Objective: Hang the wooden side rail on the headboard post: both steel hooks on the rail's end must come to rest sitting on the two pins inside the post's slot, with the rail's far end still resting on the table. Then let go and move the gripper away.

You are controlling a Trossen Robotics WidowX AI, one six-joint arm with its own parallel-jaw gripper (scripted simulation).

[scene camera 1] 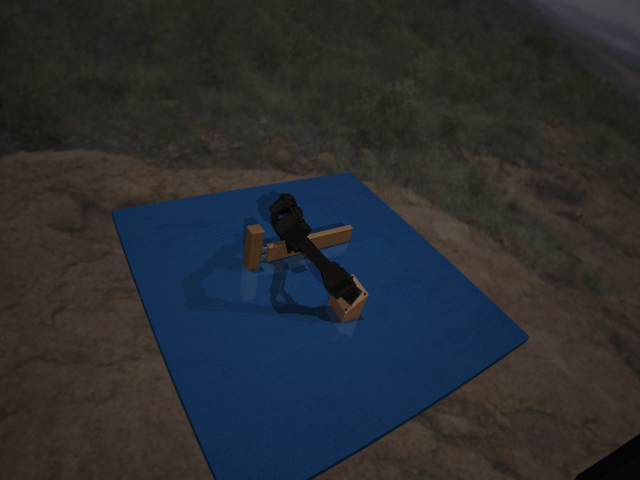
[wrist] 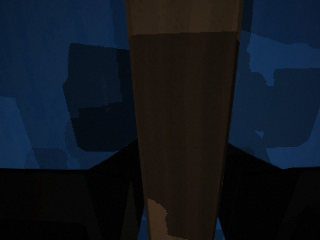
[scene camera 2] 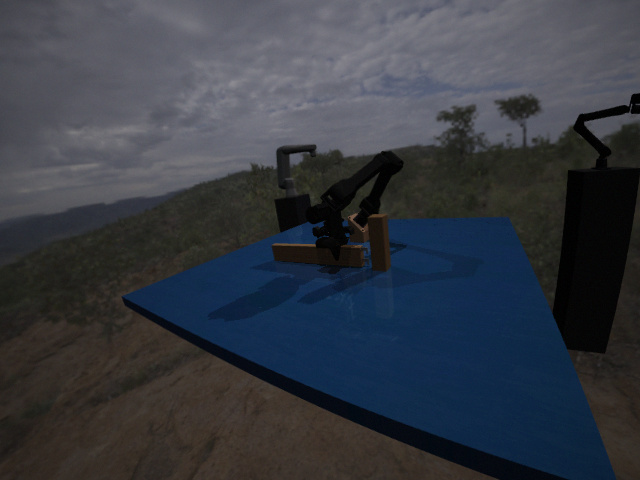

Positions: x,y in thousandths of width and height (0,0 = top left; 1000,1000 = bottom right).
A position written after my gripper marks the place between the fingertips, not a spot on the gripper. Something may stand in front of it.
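There's a wooden side rail (scene camera 2: 548,532), (scene camera 1: 529,491), (wrist: 573,281) that I can see, and a headboard post too (scene camera 2: 590,466), (scene camera 1: 398,493). And I can see my gripper (scene camera 2: 530,539), (wrist: 552,577).
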